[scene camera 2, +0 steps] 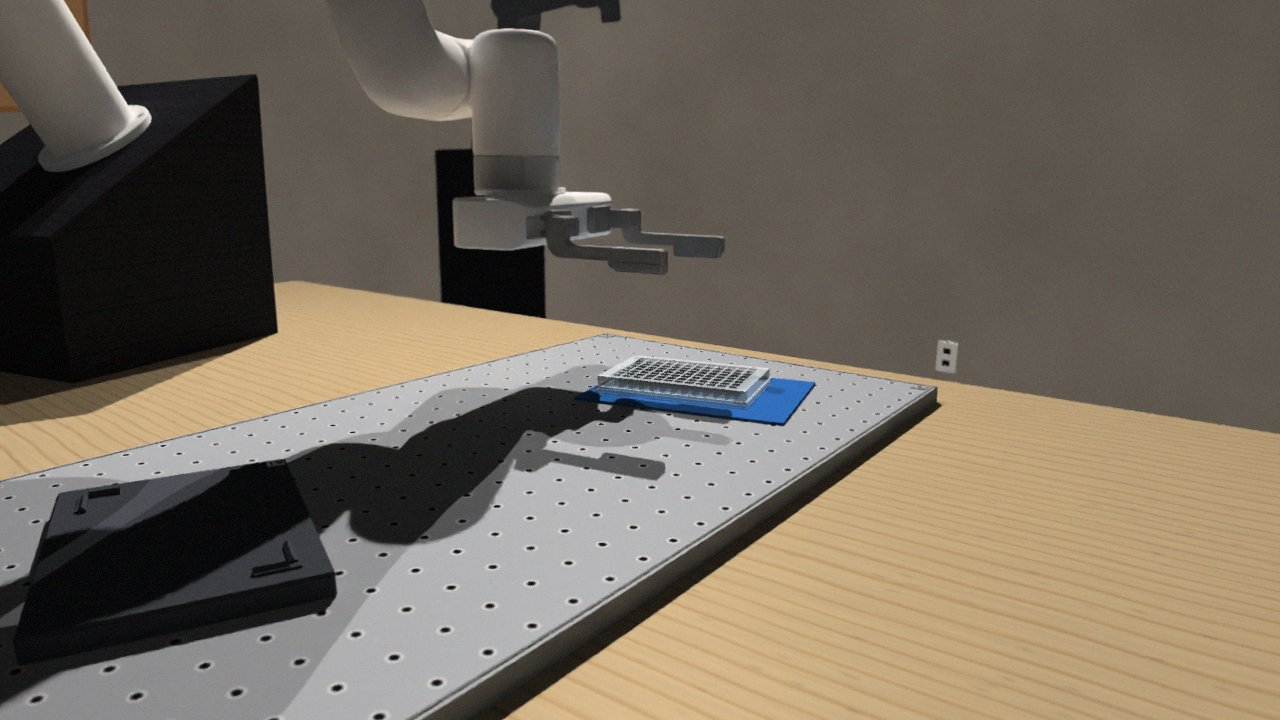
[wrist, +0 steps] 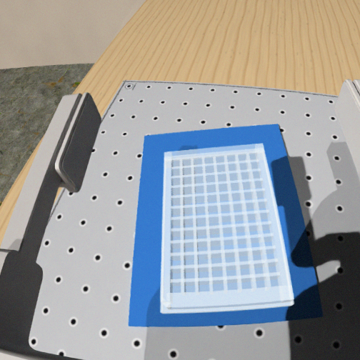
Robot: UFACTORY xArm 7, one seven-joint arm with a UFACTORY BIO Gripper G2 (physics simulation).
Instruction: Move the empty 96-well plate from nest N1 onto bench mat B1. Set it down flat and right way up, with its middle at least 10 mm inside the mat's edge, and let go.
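Places are measured from the arm's base along level axes (x right, y ahead, z up), in centimetres.
Pixels of known places: hand, tool point: (scene camera 2: 670, 253); arm's base, link origin: (scene camera 2: 97, 141).
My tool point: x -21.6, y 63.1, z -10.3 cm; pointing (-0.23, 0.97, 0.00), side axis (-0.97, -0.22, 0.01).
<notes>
Ahead of a thing's pixels: the offset from my tool point to its top centre. Level surfaces: height alone.
The clear 96-well plate @(dx -0.4, dy +1.4, dz -9.8 cm) (scene camera 2: 684, 377) (wrist: 222, 225) lies flat and right way up on the blue bench mat @(dz -11.2 cm) (scene camera 2: 780, 407) (wrist: 145, 240). In the wrist view blue mat shows on all sides of the plate, and its middle is well inside the mat's edge. My gripper (scene camera 2: 694, 254) is open and empty, high above the plate and mat and apart from them. In the wrist view its fingers stand at the left and right edges of the view. The black nest @(dx +39.9, dy +0.0, dz -10.0 cm) (scene camera 2: 179, 546) at the front left of scene camera 2 holds no plate.
The nest and mat stand on a grey perforated board @(dz -11.5 cm) (scene camera 2: 537, 555) (wrist: 85, 250) with a raised edge, on a wooden table @(dz -12.8 cm) (scene camera 2: 1029, 537) (wrist: 240, 40). A large black block (scene camera 2: 170, 232) under the arm's base stands at the back left. The arm's shadow falls across the board and nest.
</notes>
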